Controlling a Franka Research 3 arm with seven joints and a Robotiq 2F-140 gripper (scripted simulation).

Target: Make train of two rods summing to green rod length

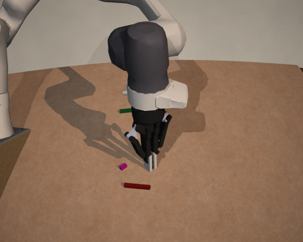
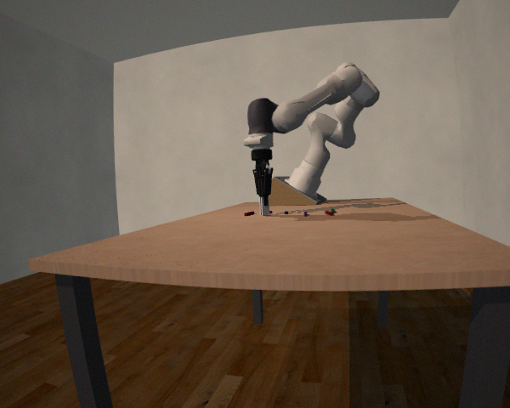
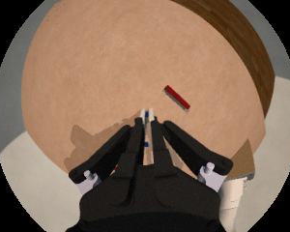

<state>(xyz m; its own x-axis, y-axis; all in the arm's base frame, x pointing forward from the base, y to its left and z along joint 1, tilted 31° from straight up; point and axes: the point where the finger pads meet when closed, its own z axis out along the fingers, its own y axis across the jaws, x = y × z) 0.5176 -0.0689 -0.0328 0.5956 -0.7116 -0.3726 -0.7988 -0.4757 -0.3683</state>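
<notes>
Now: hand 8 cm past the magenta rod and 3 cm above it. Also, from my hand: purple rod: 15 cm to the left, 3 cm below, 2 cm ahead; then green rod: 24 cm to the left, 6 cm behind, 3 cm below.
</notes>
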